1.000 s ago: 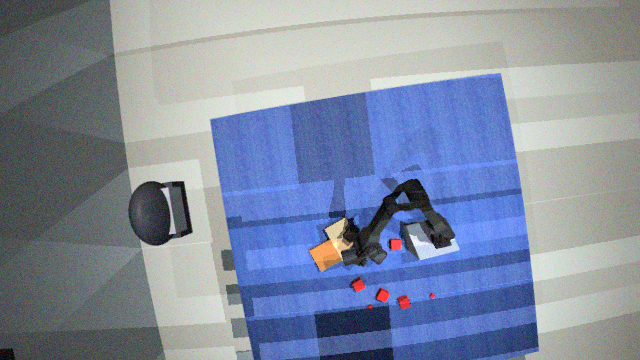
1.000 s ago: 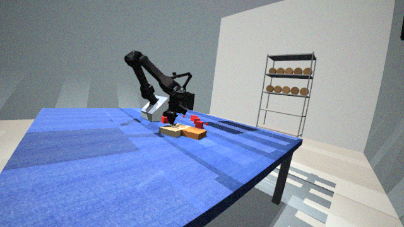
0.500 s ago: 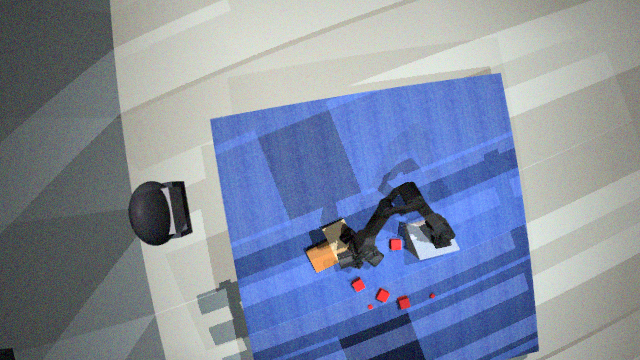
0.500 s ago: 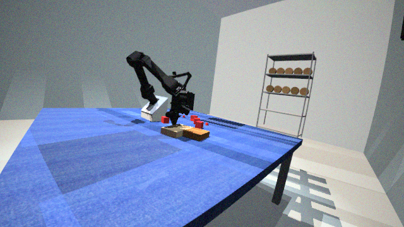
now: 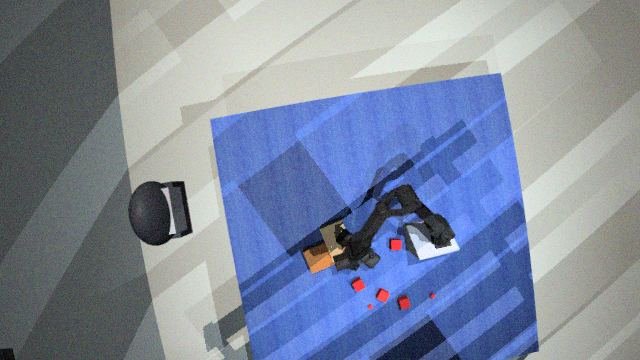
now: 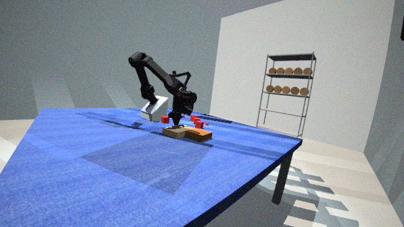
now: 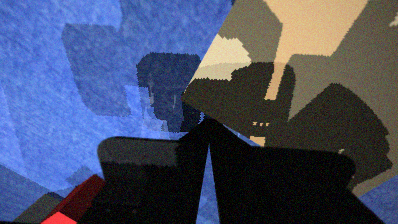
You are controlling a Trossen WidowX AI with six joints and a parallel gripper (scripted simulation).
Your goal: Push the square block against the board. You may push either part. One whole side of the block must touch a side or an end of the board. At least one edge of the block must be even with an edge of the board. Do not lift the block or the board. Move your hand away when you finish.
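Now: the tan board 7 cm ahead of my gripper tip, 3 cm to the right of it and 1 cm above it. The rest, counted from my gripper tip: orange square block (16 cm ahead, 2 cm to the left, 1 cm above).
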